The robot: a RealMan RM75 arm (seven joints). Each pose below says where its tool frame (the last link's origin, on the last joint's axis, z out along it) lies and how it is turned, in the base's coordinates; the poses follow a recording.
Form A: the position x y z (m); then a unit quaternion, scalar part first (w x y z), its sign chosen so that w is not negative.
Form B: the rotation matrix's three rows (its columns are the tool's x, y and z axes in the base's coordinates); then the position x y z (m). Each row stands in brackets. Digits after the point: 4 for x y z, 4 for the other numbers.
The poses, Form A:
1: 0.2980 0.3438 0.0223 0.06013 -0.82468 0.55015 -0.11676
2: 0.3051 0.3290 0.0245 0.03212 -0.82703 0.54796 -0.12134
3: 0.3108 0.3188 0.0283 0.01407 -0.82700 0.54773 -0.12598
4: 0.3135 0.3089 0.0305 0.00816 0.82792 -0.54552 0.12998
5: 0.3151 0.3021 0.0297 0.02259 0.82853 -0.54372 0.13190
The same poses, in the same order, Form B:
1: [[0.3674 -0.8933 0.2587], [-0.9214 -0.3874 -0.0293], [0.1264 -0.2276 -0.9655]], [0.2980 0.3438 0.0223]
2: [[0.3700 -0.8986 0.2359], [-0.9142 -0.3974 -0.0799], [0.1655 -0.1861 -0.9685]], [0.3051 0.3290 0.0245]
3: [[0.3682 -0.9024 0.2238], [-0.9095 -0.3996 -0.1147], [0.1930 -0.1613 -0.9679]], [0.3108 0.3188 0.0283]
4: [[0.3710 -0.9054 0.2063], [-0.9012 -0.4047 -0.1553], [0.2241 -0.1283 -0.9661]], [0.3135 0.3089 0.0305]
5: [[0.3739 -0.9069 0.1940], [-0.8950 -0.4077 -0.1809], [0.2431 -0.1060 -0.9642]], [0.3151 0.3021 0.0297]
